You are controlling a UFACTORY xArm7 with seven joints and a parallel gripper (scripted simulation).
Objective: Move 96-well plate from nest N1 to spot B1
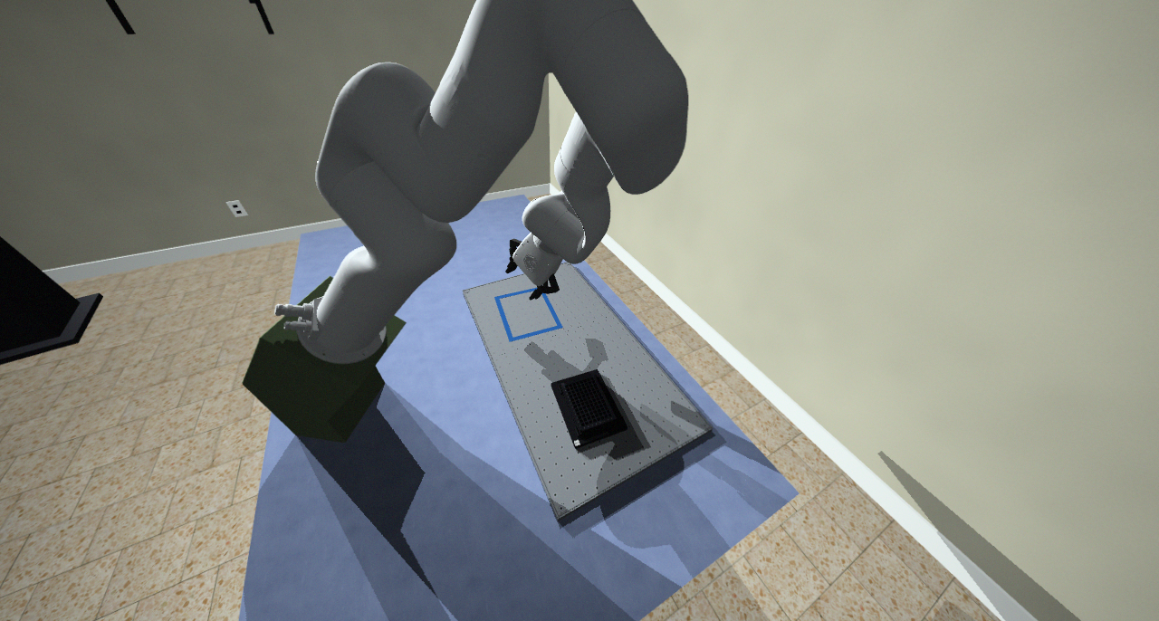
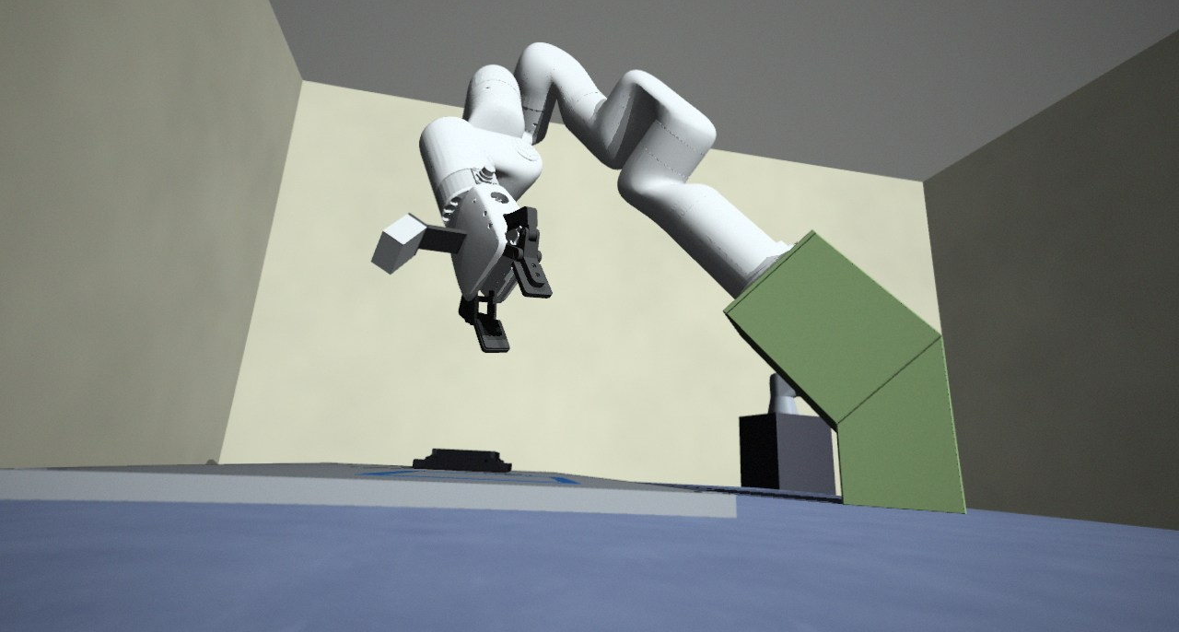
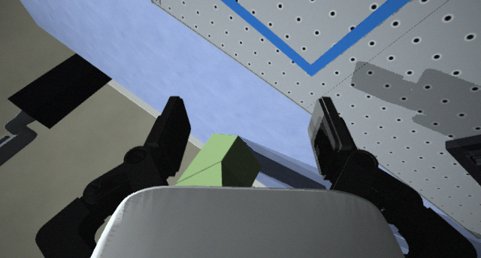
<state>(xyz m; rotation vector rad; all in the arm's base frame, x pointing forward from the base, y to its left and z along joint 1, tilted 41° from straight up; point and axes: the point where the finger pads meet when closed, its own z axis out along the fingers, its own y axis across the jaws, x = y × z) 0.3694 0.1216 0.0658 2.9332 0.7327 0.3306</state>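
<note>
My gripper is now 30 cm to the left of the black 96-well plate, 13 cm above it and 1 cm past it. Round my hand: black plate nest N1: 30 cm to the right, 15 cm below, 1 cm behind.
</note>
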